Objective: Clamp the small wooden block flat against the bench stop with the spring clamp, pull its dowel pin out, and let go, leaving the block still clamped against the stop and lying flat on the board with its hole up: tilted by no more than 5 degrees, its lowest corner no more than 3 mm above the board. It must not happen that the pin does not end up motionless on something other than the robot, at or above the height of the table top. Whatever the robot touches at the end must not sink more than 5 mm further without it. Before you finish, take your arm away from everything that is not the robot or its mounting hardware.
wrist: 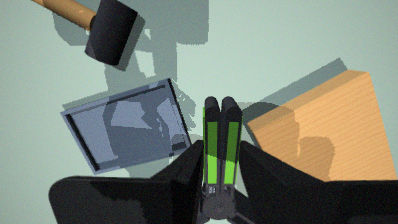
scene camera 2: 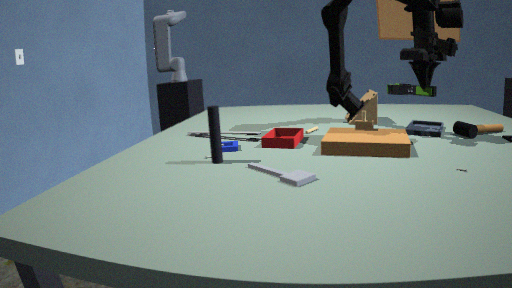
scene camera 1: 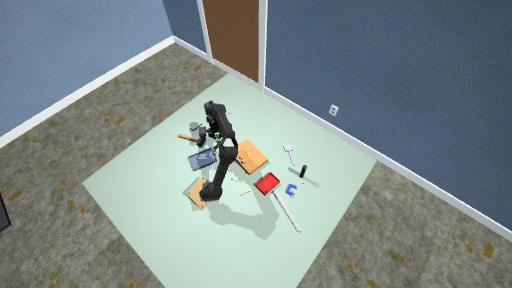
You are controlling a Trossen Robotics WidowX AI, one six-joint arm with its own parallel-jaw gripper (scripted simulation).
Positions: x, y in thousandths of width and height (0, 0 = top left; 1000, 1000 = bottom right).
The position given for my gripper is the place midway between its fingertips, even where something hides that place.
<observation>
In view: my gripper (scene camera 2: 831, 311), a red tray (scene camera 2: 565, 481), a blue-grey tray (wrist: 366, 556) and a wooden board (scene camera 2: 659, 491).
My gripper is seen too in the wrist view (wrist: 554, 654). The wooden board is seen too in the wrist view (wrist: 840, 587). The wrist view misses the red tray: it is out of frame.
</observation>
